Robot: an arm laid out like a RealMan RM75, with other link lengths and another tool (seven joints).
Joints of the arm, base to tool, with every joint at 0 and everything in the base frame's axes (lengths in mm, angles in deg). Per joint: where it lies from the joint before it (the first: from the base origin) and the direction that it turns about. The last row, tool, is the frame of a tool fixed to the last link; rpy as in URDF.
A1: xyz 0 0 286.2 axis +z
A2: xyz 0 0 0 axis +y
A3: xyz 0 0 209.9 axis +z
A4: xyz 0 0 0 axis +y
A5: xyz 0 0 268.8 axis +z
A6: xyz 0 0 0 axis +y
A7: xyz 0 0 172.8 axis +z
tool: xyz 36 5 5 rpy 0 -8.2 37.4
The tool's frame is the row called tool.
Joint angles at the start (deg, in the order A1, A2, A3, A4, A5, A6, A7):
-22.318, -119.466, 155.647, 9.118, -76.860, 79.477, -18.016
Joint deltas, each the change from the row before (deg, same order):
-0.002, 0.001, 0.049, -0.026, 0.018, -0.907, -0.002
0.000, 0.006, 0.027, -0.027, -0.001, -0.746, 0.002
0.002, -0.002, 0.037, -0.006, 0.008, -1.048, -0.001
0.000, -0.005, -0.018, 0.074, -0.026, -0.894, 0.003
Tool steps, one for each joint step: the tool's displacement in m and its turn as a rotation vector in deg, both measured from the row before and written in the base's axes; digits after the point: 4 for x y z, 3 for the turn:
-0.0020, 0.0010, -0.0019, -0.626, 0.098, 0.669
-0.0018, 0.0008, -0.0014, -0.489, 0.084, 0.571
-0.0023, 0.0011, -0.0022, -0.702, 0.079, 0.787
-0.0018, 0.0010, -0.0019, -0.550, -0.033, 0.686

